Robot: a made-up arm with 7 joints.
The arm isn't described. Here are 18 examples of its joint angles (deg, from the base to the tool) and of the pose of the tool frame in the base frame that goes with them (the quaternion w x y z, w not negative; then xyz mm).
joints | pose
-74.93 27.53 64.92 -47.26 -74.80 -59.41 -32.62 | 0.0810 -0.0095 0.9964 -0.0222 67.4 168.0 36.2
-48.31 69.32 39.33 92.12 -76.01 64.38 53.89 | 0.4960 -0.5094 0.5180 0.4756 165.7 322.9 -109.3
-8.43 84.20 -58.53 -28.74 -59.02 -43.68 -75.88 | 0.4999 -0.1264 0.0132 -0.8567 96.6 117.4 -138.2
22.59 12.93 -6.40 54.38 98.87 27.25 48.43 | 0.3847 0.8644 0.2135 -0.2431 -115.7 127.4 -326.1
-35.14 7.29 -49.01 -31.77 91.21 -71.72 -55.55 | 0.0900 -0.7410 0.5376 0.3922 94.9 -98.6 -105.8
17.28 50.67 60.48 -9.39 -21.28 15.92 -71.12 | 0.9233 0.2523 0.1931 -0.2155 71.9 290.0 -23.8
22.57 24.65 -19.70 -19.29 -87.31 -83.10 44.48 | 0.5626 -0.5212 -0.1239 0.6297 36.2 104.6 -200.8
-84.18 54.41 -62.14 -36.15 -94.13 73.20 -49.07 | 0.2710 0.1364 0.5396 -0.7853 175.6 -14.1 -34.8
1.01 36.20 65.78 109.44 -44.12 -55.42 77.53 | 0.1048 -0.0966 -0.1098 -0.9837 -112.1 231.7 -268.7
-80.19 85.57 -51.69 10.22 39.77 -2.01 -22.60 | 0.3893 0.9192 0.0295 -0.0509 265.4 167.0 66.3
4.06 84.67 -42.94 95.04 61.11 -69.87 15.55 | 0.3237 0.5015 0.6253 -0.5027 -40.4 372.2 -45.1
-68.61 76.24 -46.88 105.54 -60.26 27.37 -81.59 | 0.9383 -0.2185 0.2676 0.0158 122.9 371.7 -30.5
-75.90 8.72 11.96 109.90 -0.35 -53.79 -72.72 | 0.7819 0.0294 -0.0231 -0.6223 308.4 20.6 -190.3
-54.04 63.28 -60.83 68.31 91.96 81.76 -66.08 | 0.0452 0.6227 0.6168 0.4793 229.8 272.6 -78.3
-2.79 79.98 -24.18 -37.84 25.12 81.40 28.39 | 0.5155 0.8073 0.1173 0.2624 138.3 157.3 -94.3
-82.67 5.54 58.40 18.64 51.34 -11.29 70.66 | 0.5199 -0.0575 -0.3334 0.7844 314.1 119.9 21.8
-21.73 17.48 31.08 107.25 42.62 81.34 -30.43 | 0.0161 -0.1317 0.9897 0.0533 -28.0 125.9 -314.6
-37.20 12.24 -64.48 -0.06 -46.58 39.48 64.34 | 0.9133 0.2540 0.2940 -0.1223 134.4 -109.4 -211.1
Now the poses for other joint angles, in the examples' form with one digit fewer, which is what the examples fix.
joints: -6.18 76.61 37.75 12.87 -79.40 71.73 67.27
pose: 0.701 0.098 0.395 0.586 157 279 -8
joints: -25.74 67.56 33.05 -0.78 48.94 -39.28 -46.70
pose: 0.420 0.896 0.048 -0.136 187 212 45
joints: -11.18 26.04 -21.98 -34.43 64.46 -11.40 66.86
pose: 0.658 0.280 -0.661 0.226 145 9 -120
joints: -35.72 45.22 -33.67 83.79 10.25 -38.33 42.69
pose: 0.792 0.590 0.072 0.139 172 250 -239
